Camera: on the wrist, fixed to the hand. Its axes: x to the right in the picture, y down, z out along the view.
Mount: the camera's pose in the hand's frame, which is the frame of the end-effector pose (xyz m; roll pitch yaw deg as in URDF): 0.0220 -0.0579 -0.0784 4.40 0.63 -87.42
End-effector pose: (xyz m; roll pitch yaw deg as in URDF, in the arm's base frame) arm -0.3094 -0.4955 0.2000 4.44 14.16 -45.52
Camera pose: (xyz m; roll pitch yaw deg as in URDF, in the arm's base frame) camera -0.3455 -0.5325 0.1145 -9.61 5.54 -134.25
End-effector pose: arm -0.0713 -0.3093 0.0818 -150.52 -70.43 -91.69
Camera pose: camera -0.0570 -0.2259 0.1349 111.61 -12.14 26.19
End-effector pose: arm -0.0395 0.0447 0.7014 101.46 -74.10 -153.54
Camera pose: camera -0.0410 -0.0547 0.7113 97.75 12.96 -141.14
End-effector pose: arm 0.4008 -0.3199 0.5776 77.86 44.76 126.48
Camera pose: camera 0.3703 -0.3871 0.5102 -73.72 46.62 -36.65
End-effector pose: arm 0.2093 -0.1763 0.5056 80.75 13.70 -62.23
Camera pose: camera 0.2718 -0.1489 0.4326 -48.65 75.99 155.98
